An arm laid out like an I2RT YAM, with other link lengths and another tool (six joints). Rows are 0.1 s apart.
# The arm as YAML. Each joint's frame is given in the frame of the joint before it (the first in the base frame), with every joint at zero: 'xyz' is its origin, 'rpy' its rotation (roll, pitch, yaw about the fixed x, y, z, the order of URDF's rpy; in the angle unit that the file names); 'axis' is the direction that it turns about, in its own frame. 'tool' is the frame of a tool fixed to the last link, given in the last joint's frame.
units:
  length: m
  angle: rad
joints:
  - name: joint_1
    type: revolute
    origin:
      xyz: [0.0, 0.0, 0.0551]
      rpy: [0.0, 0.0, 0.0]
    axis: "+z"
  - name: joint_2
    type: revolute
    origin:
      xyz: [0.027, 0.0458, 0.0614]
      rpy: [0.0, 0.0, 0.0]
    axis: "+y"
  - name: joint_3
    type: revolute
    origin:
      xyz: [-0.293, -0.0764, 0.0]
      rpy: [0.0, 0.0, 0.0]
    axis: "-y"
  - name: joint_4
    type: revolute
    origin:
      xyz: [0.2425, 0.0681, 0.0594]
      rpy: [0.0, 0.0, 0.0]
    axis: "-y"
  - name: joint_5
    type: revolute
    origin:
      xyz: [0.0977, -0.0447, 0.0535]
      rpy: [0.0, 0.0, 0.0]
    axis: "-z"
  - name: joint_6
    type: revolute
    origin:
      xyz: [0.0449, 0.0, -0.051]
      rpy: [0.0, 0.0, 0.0]
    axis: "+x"
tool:
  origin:
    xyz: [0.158, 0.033, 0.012]
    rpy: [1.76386, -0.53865, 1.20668]
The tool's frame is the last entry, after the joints.
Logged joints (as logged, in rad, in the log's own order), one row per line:
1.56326, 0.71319, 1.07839, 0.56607, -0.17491, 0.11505
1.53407, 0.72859, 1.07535, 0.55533, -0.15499, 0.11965
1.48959, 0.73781, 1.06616, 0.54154, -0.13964, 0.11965
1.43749, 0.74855, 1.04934, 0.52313, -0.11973, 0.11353
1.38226, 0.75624, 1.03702, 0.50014, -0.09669, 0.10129
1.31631, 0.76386, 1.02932, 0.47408, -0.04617, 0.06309
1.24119, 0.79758, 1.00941, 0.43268, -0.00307, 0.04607
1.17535, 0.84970, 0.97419, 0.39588, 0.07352, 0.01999
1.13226, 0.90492, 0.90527, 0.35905, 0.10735, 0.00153
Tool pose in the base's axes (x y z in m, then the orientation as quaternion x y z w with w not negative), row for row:
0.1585, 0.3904, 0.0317, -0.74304, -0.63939, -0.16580, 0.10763
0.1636, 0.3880, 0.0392, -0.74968, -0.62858, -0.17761, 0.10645
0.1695, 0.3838, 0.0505, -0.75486, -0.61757, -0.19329, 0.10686
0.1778, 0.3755, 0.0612, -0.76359, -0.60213, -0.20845, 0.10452
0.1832, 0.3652, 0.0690, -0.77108, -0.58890, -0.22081, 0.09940
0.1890, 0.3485, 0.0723, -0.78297, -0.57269, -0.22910, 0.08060
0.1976, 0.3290, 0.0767, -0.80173, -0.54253, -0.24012, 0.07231
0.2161, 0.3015, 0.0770, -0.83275, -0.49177, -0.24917, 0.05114
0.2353, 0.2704, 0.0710, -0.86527, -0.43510, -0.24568, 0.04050
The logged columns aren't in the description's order. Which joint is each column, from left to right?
Columns, left to right: joint_2, joint_6, joint_1, joint_3, joint_5, joint_4.
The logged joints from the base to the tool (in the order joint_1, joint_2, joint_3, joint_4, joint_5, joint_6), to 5 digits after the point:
1.07839, 1.56326, 0.56607, 0.11505, -0.17491, 0.71319
1.07535, 1.53407, 0.55533, 0.11965, -0.15499, 0.72859
1.06616, 1.48959, 0.54154, 0.11965, -0.13964, 0.73781
1.04934, 1.43749, 0.52313, 0.11353, -0.11973, 0.74855
1.03702, 1.38226, 0.50014, 0.10129, -0.09669, 0.75624
1.02932, 1.31631, 0.47408, 0.06309, -0.04617, 0.76386
1.00941, 1.24119, 0.43268, 0.04607, -0.00307, 0.79758
0.97419, 1.17535, 0.39588, 0.01999, 0.07352, 0.84970
0.90527, 1.13226, 0.35905, 0.00153, 0.10735, 0.90492

